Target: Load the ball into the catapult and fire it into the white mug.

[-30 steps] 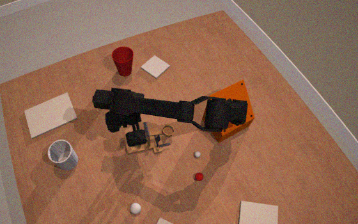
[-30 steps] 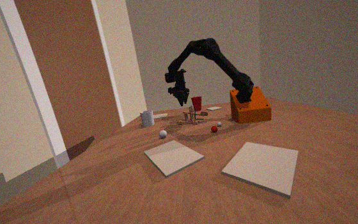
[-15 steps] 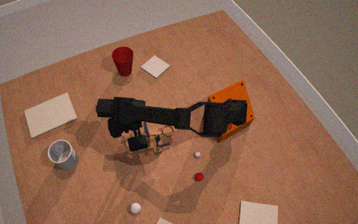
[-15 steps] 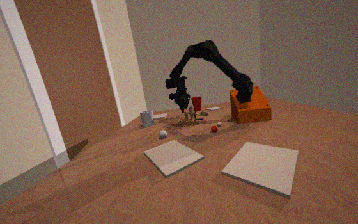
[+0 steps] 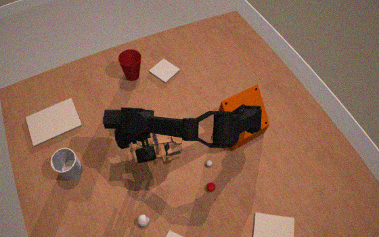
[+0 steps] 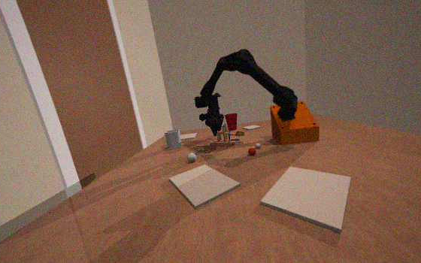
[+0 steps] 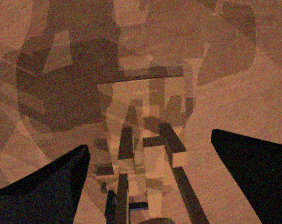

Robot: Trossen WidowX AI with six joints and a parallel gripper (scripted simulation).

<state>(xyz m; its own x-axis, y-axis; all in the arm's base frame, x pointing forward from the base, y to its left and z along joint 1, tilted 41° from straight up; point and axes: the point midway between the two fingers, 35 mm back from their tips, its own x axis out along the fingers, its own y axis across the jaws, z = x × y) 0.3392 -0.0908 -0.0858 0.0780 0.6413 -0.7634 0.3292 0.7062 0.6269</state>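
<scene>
Right now my gripper tip is 250 mm to the right of the red ball, 120 mm past it and 40 mm above it. Also, from my gripper tip: larger white ball (220 mm to the left, 140 mm ahead, 40 mm below); then wooden catapult (60 mm behind, 40 mm to the left, 10 mm below); then small white ball (180 mm to the left, 170 mm behind, 50 mm below).
</scene>
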